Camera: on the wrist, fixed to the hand. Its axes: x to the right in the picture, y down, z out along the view.
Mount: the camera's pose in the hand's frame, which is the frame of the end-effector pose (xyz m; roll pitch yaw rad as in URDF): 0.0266 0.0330 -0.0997 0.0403 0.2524 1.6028
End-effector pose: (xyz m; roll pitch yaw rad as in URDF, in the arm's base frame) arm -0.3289 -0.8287 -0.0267 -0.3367 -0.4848 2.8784
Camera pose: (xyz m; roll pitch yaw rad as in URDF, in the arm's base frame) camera -0.3984 -0.8081 -0.1072 -0.5173 0.5304 -2.1056
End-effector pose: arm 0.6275 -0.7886 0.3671 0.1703 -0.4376 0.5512
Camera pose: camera 0.6556 -0.7133 0.2944 -0.4043 0.0876 2.1152
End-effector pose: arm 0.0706 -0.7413 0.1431 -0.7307 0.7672 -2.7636
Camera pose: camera 0.0994 -0.6847 0.0553 1.0925 0.6155 -0.3679
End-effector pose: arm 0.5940 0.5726 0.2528 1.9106 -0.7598 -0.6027
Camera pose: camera 0.6204 0.6552 0.3178 -1.6272 -0.7761 2.6613
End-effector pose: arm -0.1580 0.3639 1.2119 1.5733 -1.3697 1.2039
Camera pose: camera -0.2608 0.3742 1.2446 -1.4884 -0.1638 -2.1911
